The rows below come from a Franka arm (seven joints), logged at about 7 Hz.
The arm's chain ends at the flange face. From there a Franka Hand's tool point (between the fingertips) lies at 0.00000 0.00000 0.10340 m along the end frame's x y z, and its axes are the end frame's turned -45 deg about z.
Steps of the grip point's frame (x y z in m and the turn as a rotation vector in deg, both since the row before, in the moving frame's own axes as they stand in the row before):
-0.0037 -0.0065 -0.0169 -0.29 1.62 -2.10
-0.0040 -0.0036 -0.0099 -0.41 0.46 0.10
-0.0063 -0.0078 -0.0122 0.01 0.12 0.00
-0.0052 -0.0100 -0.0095 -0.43 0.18 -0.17
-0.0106 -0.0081 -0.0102 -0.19 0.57 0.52
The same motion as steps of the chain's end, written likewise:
-0.0096 -0.0002 -0.0169 0.94 1.35 -2.10
-0.0065 0.0003 -0.0099 0.04 0.62 0.10
-0.0101 -0.0009 -0.0122 0.09 0.08 0.00
-0.0115 -0.0037 -0.0095 -0.18 0.43 -0.17
-0.0142 0.0022 -0.0102 0.27 0.54 0.52

